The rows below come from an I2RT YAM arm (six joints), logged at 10 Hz.
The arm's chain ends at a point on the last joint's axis. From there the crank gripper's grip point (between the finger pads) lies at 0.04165 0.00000 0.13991 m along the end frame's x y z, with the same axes.
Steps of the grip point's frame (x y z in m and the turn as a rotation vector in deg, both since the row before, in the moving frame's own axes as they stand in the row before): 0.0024, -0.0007, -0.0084, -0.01, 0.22, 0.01; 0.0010, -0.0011, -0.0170, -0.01, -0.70, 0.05; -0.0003, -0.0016, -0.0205, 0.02, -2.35, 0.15; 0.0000, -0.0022, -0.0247, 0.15, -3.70, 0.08; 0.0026, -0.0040, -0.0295, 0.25, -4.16, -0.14
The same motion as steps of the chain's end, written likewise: 0.0019, -0.0007, -0.0082, -0.01, 0.22, 0.01; 0.0027, -0.0012, -0.0175, -0.01, -0.70, 0.05; 0.0055, -0.0017, -0.0221, 0.02, -2.35, 0.15; 0.0091, -0.0019, -0.0271, 0.15, -3.70, 0.08; 0.0129, -0.0033, -0.0322, 0.25, -4.16, -0.14
